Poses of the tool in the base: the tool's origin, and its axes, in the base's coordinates. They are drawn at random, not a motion.
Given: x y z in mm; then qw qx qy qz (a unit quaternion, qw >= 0).
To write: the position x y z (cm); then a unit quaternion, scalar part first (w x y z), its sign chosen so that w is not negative. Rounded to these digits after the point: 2 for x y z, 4 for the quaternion.
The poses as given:
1: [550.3 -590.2 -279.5 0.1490 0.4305 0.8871 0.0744]
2: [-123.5 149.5 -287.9 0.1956 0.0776 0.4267 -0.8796]
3: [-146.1 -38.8 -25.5 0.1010 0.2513 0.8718 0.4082]
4: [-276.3 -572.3 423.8 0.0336 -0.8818 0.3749 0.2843]
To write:
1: [55.03 -59.02 -27.95 0.1490 0.4305 0.8871 0.0744]
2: [-12.35 14.95 -28.79 0.1956 0.0776 0.4267 -0.8796]
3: [-14.61 -3.88 -2.55 0.1010 0.2513 0.8718 0.4082]
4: [-27.63 -57.23 42.38 0.0336 -0.8818 0.3749 0.2843]
